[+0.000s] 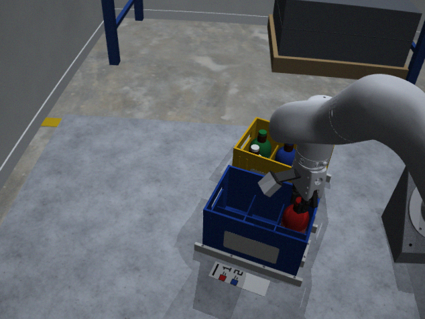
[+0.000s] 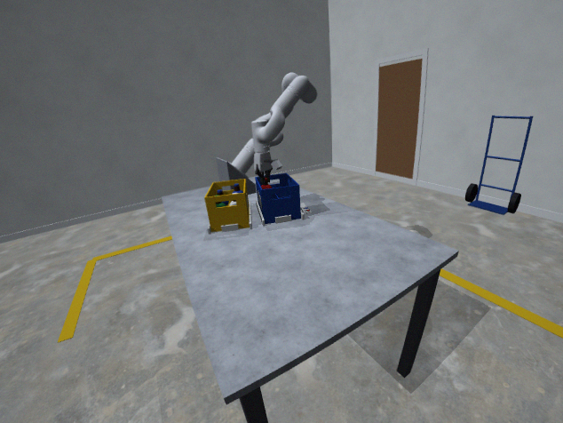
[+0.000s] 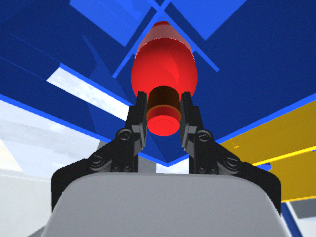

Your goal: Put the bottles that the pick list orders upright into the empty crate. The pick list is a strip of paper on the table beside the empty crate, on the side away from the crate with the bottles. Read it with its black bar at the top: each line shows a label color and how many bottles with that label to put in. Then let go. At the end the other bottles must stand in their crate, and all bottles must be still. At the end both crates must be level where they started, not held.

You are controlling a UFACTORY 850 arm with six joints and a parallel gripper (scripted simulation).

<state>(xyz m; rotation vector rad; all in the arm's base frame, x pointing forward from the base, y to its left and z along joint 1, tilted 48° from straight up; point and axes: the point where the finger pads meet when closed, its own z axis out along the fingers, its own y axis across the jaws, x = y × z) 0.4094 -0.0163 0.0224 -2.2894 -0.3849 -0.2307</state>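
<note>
My gripper is now 7 cm above the red-label bottle. From my hand the other things lie so: white-capped bottle 22 cm to the right, 11 cm ahead, 8 cm below; then blue crate 10 cm ahead, 8 cm below, 1 cm to the left; then yellow crate 23 cm to the right, 8 cm below, 2 cm ahead.
</note>
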